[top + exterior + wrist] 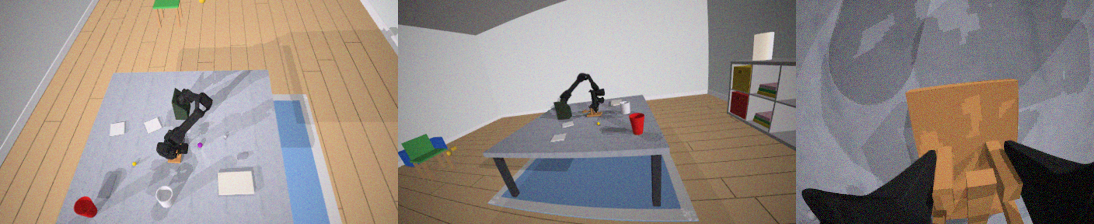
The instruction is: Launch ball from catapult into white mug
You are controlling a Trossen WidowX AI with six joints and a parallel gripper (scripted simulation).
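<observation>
Now: gripper tip 60 mm past the purple ball, 160 mm to the right of it and 20 mm above it. Also, from my gripper tip: wooden catapult 60 mm behind, 30 mm to the left, 20 mm above; small yellow ball 30 mm ahead, 260 mm to the right, 20 mm below; white mug 270 mm ahead, 40 mm to the right.
</observation>
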